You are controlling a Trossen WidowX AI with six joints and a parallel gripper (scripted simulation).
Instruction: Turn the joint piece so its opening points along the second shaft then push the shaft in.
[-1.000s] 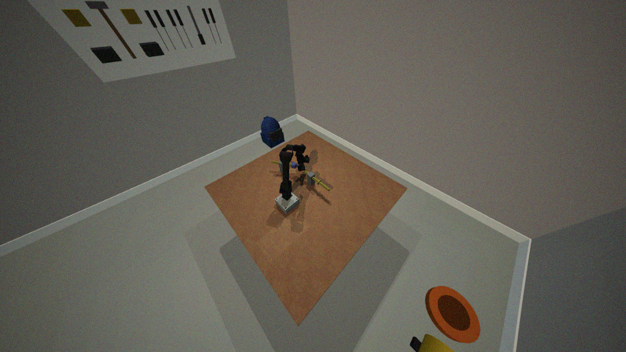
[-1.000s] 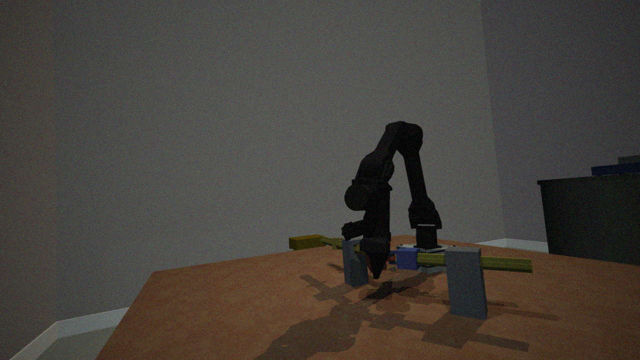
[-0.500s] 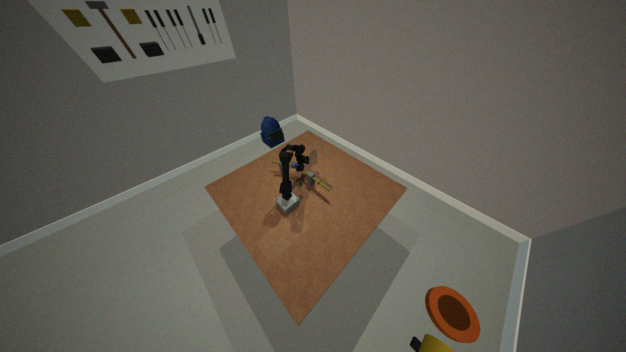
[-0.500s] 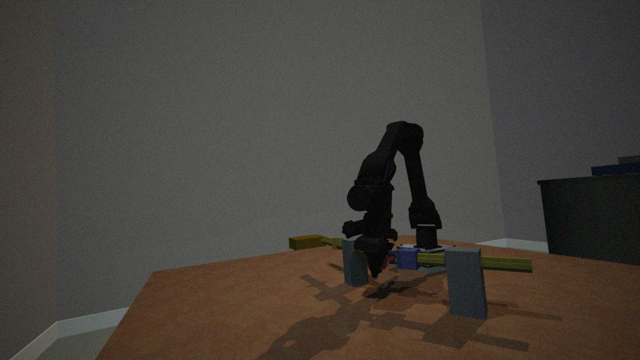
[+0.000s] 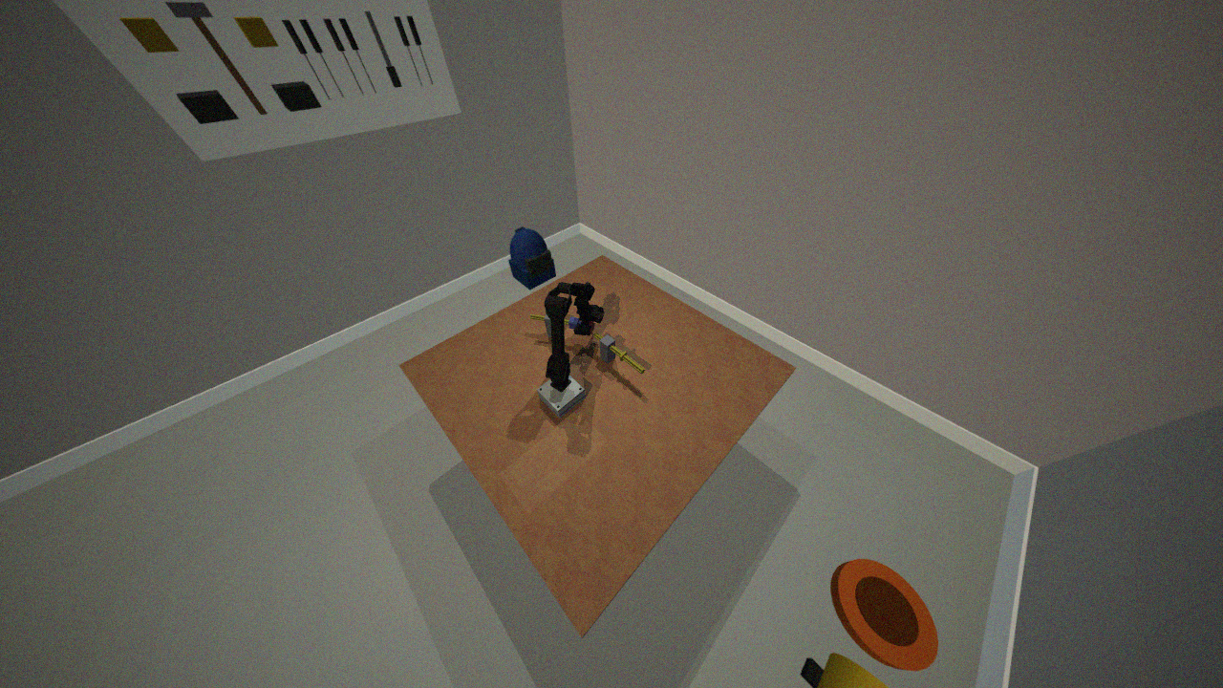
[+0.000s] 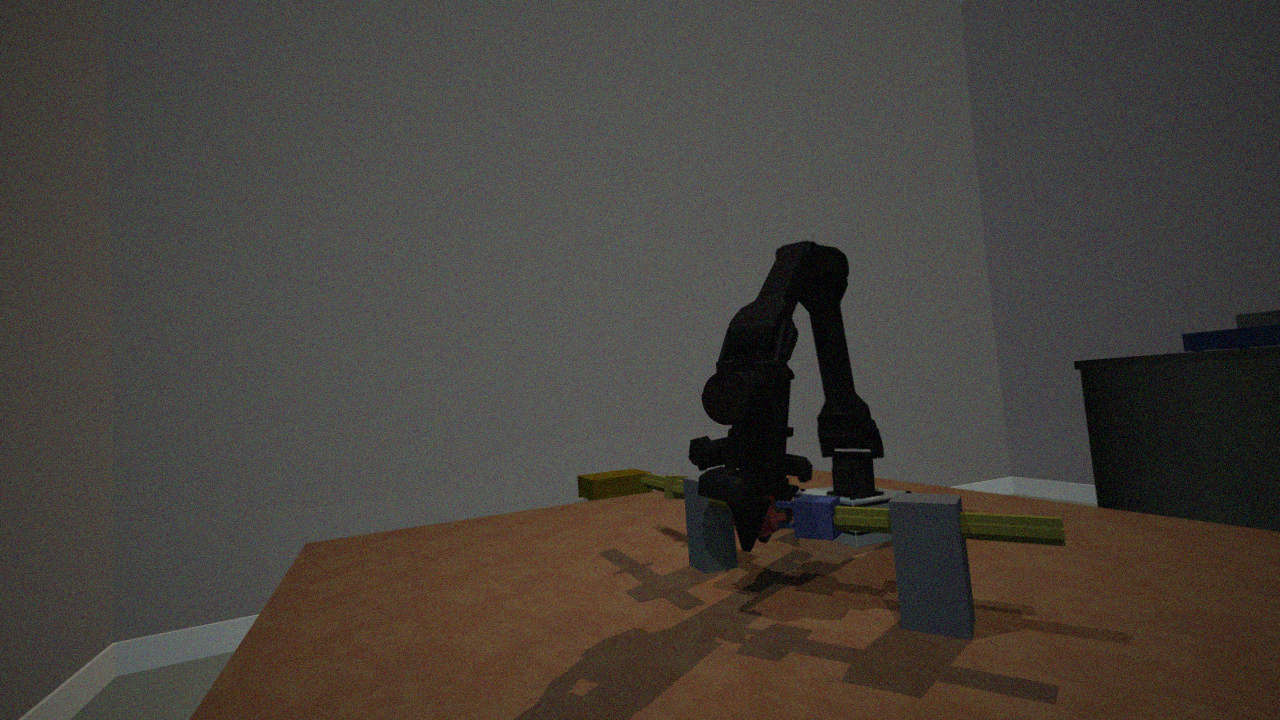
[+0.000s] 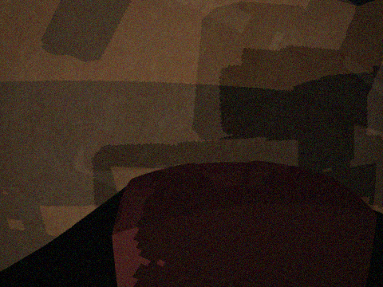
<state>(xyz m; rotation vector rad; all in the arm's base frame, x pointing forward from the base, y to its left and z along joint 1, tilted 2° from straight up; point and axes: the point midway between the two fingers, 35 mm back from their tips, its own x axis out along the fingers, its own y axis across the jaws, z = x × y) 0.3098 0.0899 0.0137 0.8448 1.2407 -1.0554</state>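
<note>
My gripper tip is 4 cm below the red piece and 1 cm to the right of it.
</note>
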